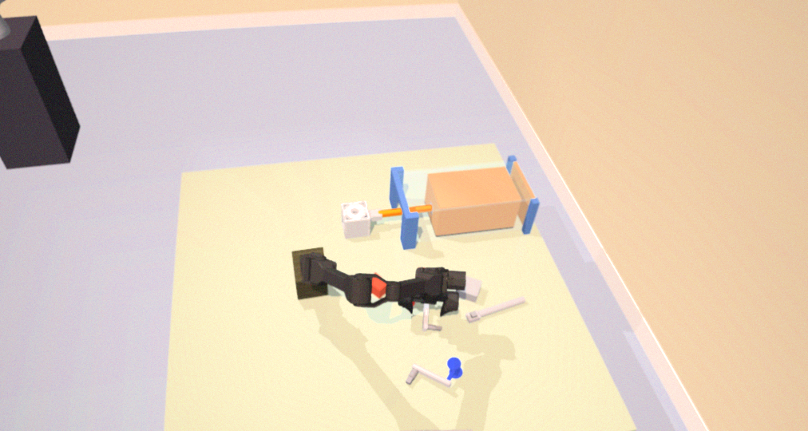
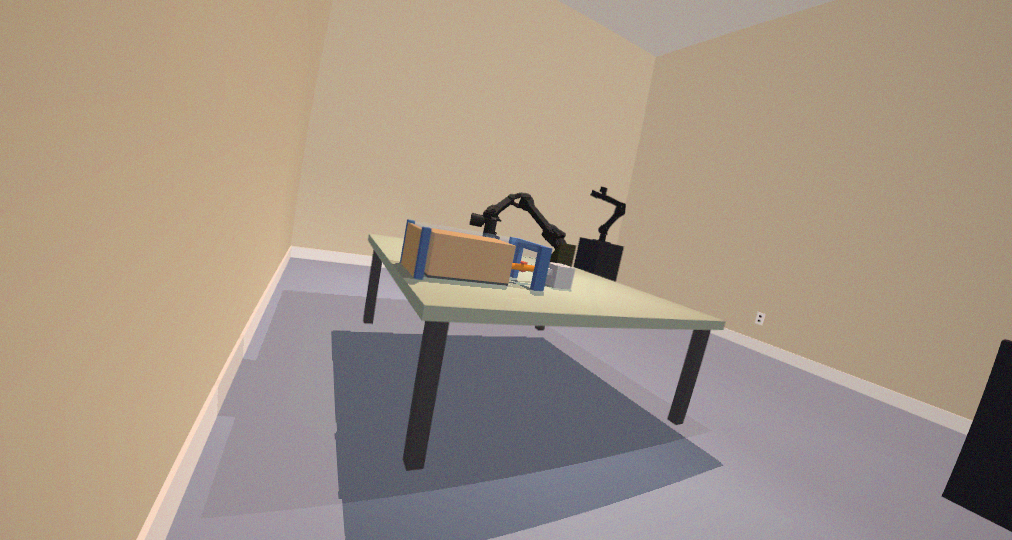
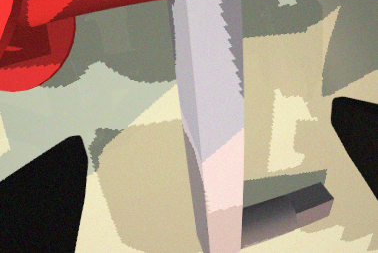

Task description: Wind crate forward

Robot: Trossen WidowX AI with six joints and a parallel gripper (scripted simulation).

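The red-knobbed handle lies 1 cm behind my gripper tip, 2 cm to the left of it and 1 cm above it. From my gripper tip the other things lie so: blue-knobbed handle 2 cm behind, 22 cm to the right, 1 cm above; grey block 16 cm ahead, 7 cm to the left, 1 cm above; red spool grip 2 cm behind, 6 cm to the left, 2 cm above.
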